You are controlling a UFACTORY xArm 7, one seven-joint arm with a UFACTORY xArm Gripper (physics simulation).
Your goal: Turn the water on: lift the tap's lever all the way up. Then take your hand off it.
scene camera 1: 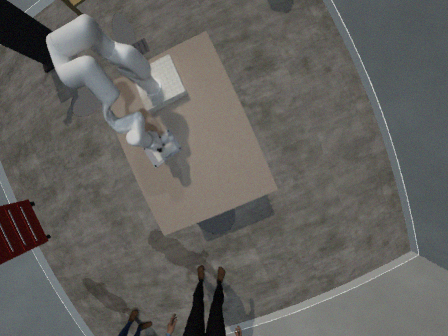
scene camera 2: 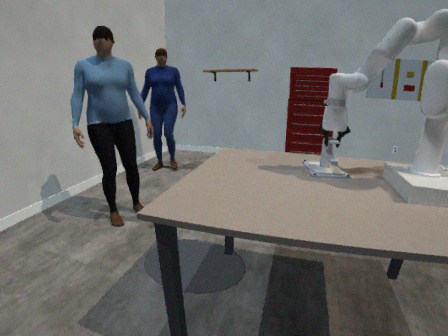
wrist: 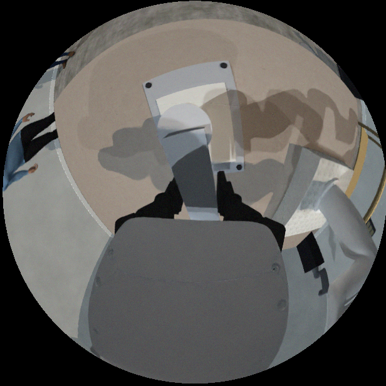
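Pixels of known places: gripper, between the fingertips: (scene camera 1: 161, 142) (scene camera 2: 331, 146); arm's base, origin of its link: (scene camera 1: 152, 87) (scene camera 2: 423, 172).
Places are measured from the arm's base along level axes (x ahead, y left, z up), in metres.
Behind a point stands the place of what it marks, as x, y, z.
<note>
The tap (scene camera 2: 328, 159) @(0.388, -0.018, 0.008) is a pale upright post on a flat base plate (scene camera 1: 158, 161) @(0.470, -0.160, -0.057) (wrist: 186, 76) with dark corner screws. Its grey-white lever (wrist: 194, 170) runs from the round tap head (wrist: 184, 119) towards the wrist camera. How far up the lever is tilted is hard to tell; in scene camera 2 its top is partly hidden by the fingers. My gripper (scene camera 1: 159, 148) @(0.380, -0.043, 0.062) (scene camera 2: 332, 142) @(0.380, -0.043, 0.062) (wrist: 200, 181) is above the base plate with its black fingers close against both sides of the lever, shut on it. The lever's far end is hidden by the gripper body in the wrist view.
The base plate lies on the beige table (scene camera 1: 220, 150) @(0.550, 0.277, -0.064) (scene camera 2: 240, 195) @(0.684, 0.319, -0.064) (wrist: 115, 65). The arm's white mounting block (scene camera 1: 170, 80) @(0.004, 0.129, 0.001) (scene camera 2: 415, 192) @(0.096, 0.198, -0.020) (wrist: 306, 225) stands beside the tap. Two people (scene camera 2: 105, 95) (scene camera 2: 162, 100) and a red cabinet (scene camera 2: 305, 117) are beyond the table.
</note>
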